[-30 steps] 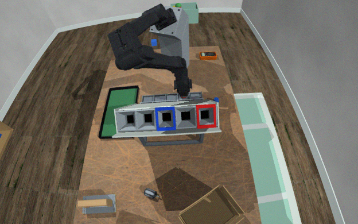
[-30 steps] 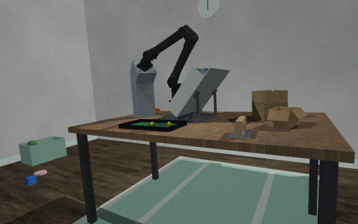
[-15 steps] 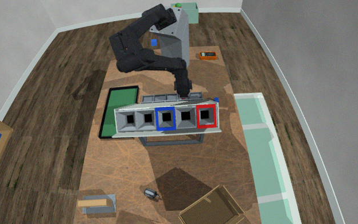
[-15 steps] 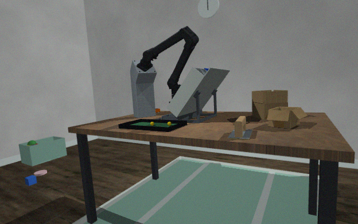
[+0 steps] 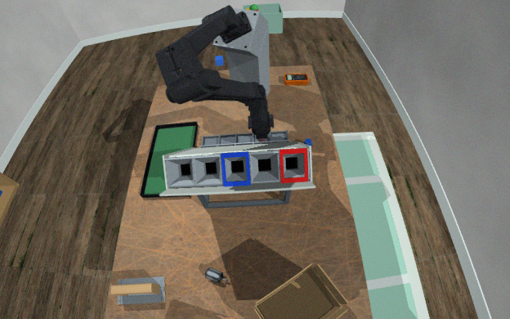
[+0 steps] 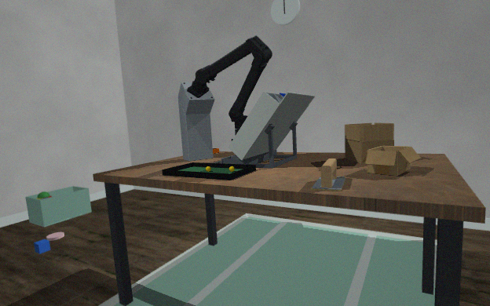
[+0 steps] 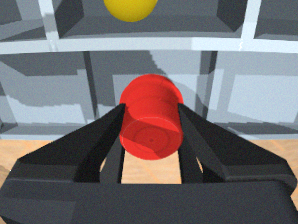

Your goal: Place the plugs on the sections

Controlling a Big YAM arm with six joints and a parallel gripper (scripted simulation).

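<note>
Right now my hand is 10 mm above the red plug. Also, from my hand: blue plug (170 mm to the left, 110 mm ahead, 10 mm below); cover (180 mm above, 160 mm ahead, 130 mm to the right); green marble tray (410 mm to the right, 70 mm behind, 30 mm below).
</note>
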